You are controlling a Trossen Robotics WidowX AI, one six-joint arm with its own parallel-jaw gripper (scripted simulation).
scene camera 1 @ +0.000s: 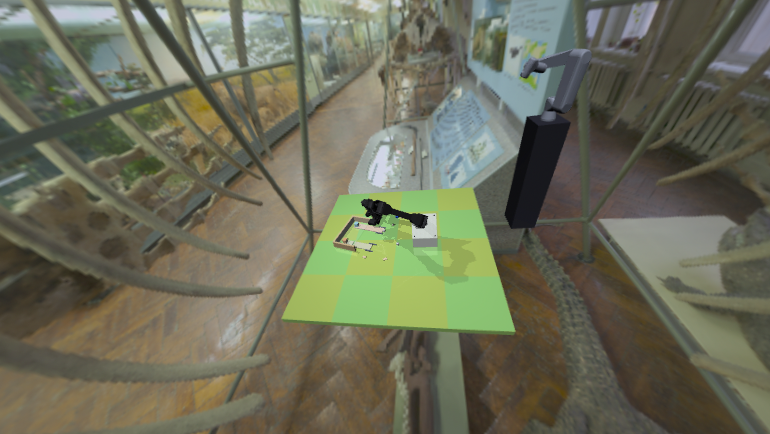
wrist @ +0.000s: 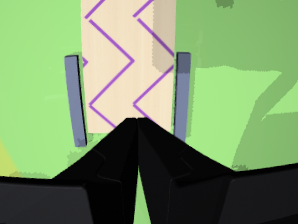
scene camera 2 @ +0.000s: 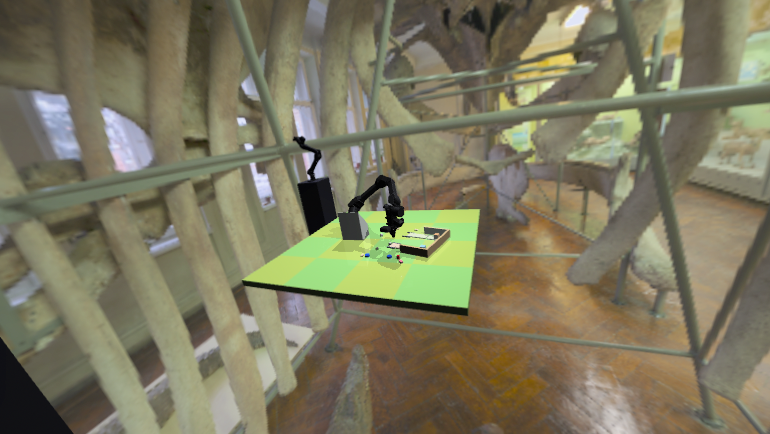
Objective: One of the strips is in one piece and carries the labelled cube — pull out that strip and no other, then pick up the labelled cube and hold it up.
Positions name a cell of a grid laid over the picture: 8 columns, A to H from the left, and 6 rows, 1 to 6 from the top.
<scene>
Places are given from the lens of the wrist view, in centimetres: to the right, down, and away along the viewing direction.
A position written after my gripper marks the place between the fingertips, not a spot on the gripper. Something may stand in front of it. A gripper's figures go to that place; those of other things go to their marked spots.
my gripper (wrist: D4): 0, 1, 10
strip (wrist: D2): -1, -3, 14
</scene>
